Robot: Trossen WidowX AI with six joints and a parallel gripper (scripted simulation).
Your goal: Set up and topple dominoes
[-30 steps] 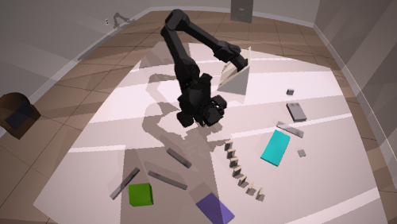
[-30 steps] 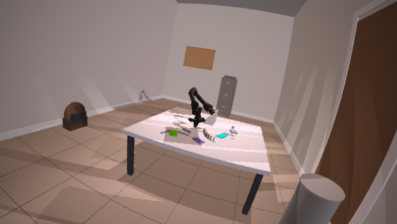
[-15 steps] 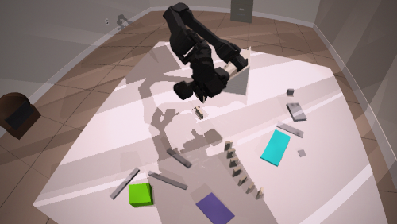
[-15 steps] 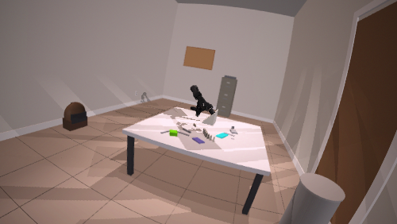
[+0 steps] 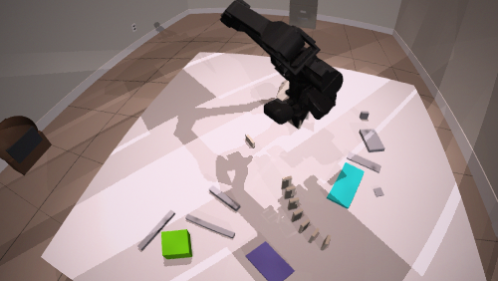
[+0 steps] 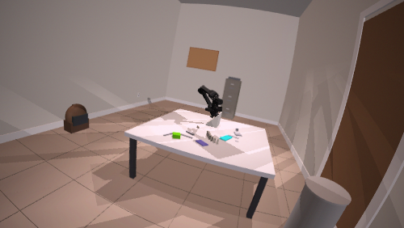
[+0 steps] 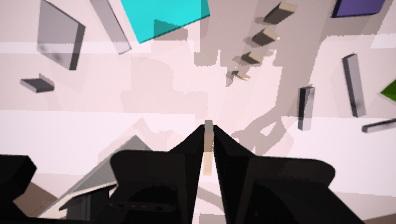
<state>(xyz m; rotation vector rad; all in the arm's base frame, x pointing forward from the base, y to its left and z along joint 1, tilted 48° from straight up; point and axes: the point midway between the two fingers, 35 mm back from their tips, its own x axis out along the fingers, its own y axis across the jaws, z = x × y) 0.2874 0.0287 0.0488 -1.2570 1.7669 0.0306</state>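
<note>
Right now the cyan block is 50 mm ahead of my gripper tip, 180 mm to the left of it and 160 mm below it. Also, from my gripper tip: purple block: 320 mm ahead, 20 mm to the right, 160 mm below; small grey piece: 60 mm ahead, 290 mm to the left, 170 mm below; green cube: 330 mm ahead, 250 mm to the right, 150 mm below.
</note>
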